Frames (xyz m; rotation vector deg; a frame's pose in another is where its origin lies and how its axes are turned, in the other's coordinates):
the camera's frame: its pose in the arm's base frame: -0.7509 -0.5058 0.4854 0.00 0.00 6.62
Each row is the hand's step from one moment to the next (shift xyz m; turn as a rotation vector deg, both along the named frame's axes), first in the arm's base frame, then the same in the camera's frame.
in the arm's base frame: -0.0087 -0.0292 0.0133 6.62 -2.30 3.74
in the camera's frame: -0.0120 -0.0280 0.0133 6.31 -3.05 3.74
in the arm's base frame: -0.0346 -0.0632 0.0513 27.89 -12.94 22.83
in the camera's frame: -0.0417 -0.0588 0.0513 26.21 -16.07 22.83
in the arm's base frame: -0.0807 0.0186 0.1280 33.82 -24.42 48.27
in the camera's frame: -0.0780 0.0278 0.1280 30.78 -28.16 48.27
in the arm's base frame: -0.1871 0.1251 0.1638 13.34 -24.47 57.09
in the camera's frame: -0.1714 0.1458 0.1638 10.43 -25.84 57.09
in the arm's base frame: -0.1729 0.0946 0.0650 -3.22 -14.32 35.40
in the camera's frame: -0.1608 0.1139 0.0650 -4.85 -13.85 35.40
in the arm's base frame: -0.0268 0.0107 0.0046 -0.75 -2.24 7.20
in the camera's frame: -0.0254 0.0137 0.0046 -1.00 -2.14 7.20
